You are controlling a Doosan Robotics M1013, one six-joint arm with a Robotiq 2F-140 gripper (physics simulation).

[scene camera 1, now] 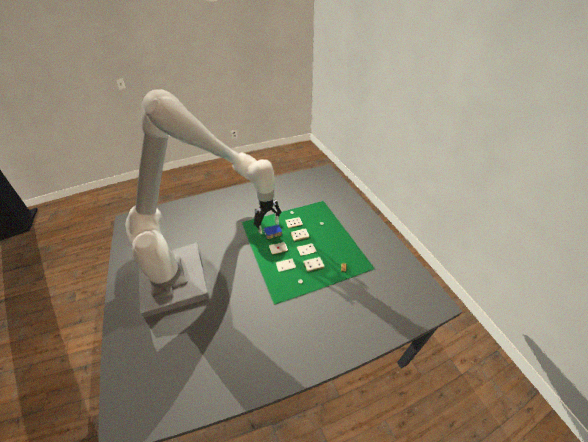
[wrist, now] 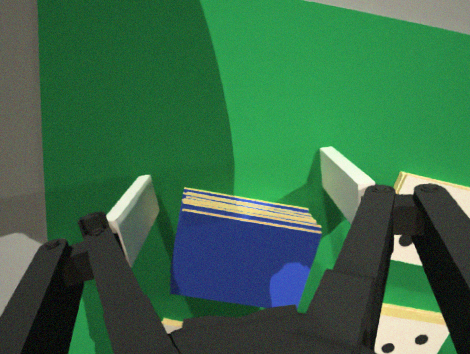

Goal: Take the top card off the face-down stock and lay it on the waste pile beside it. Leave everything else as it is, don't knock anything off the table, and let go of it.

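Places are measured from the arm's base along level axes (x up, y back, z right), in millimetres.
Pixels of known places: gripper, between the fingertips: (scene camera 1: 268, 228) (wrist: 237, 180); arm's base, origin of its link: (scene camera 1: 167, 276).
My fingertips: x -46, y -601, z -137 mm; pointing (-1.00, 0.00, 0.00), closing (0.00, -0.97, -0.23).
Ahead of a thing's pixels: the offset from my fingertips to its middle. "spot": to the spot under its first point. Level surfaces: height alone.
The face-down stock @(dx +24, dy -8, dz +49 mm) (scene camera 1: 273, 231) (wrist: 235, 255) is a blue-backed pile with pale, slightly uneven card edges, lying on the green mat @(dx -4 mm) (scene camera 1: 330, 255) (wrist: 125, 90). The top card lies on it. My gripper (scene camera 1: 268, 225) (wrist: 237, 180) is open and empty, pointing down over the stock, with one pale fingertip on each side and a gap between each and the pile. The waste pile seems to be the face-up pile with a red mark @(dx +0, dy +13, dz +167 mm) (scene camera 1: 278, 248) beside the stock; in the wrist view a sliver of a pale pile (wrist: 172, 324) shows, mostly hidden by the gripper body.
Several face-up piles stand in rows, among them one with dark marks @(spot: dx +5, dy -152, dz +29 mm) (scene camera 1: 294, 222) and another @(dx +9, dy -135, dz +134 mm) (scene camera 1: 300, 234) close to the right finger's side. Small white discs @(dx -2, dy -295, dz +101 mm) (scene camera 1: 321, 223) @(dx -2, dy +7, dz +415 mm) (scene camera 1: 300, 281) and an orange-brown block @(dx +0, dy -226, dz +439 mm) (scene camera 1: 343, 267) sit on the mat. The grey table @(dx -6 mm) (scene camera 1: 280, 340) surrounds it.
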